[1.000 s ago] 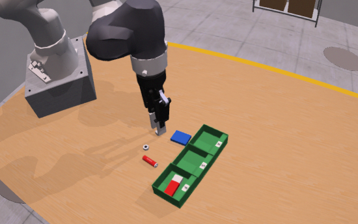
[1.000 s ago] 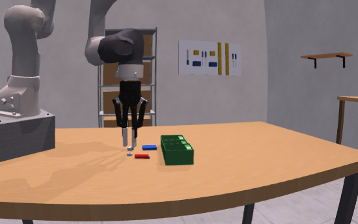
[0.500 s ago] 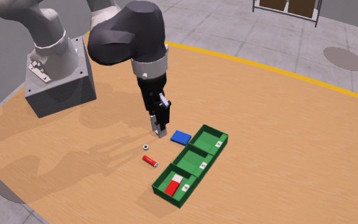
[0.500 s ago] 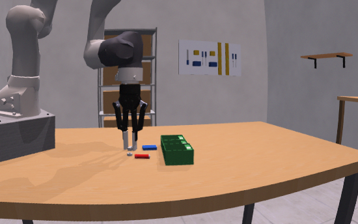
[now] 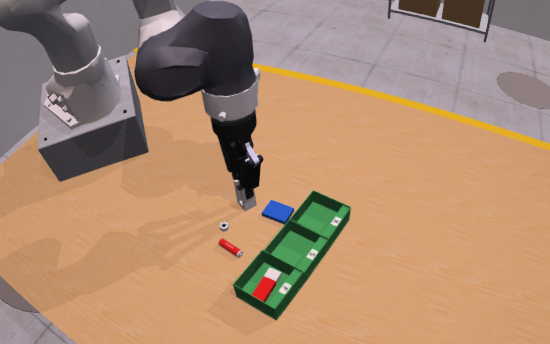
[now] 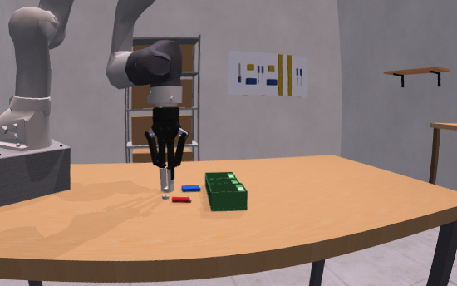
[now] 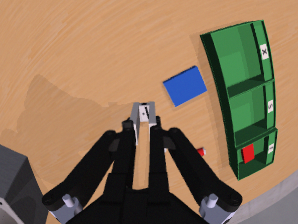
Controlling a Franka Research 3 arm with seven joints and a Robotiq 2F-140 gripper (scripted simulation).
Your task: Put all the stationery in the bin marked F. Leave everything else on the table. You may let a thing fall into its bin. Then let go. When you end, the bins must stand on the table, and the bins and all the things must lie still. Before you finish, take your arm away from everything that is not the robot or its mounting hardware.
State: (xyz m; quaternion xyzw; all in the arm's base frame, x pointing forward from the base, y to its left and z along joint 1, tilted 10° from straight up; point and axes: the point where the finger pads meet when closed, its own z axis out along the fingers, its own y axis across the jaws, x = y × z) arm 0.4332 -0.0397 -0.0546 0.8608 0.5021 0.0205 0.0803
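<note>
My gripper is now 30 mm above the white sharpener-like piece. Round my hand: flat blue block (70 mm ahead, 30 mm below); then red cylinder (110 mm to the right, 30 mm below, 20 mm ahead); then metal nut (70 mm to the right, 30 mm below, 10 mm behind).
</note>
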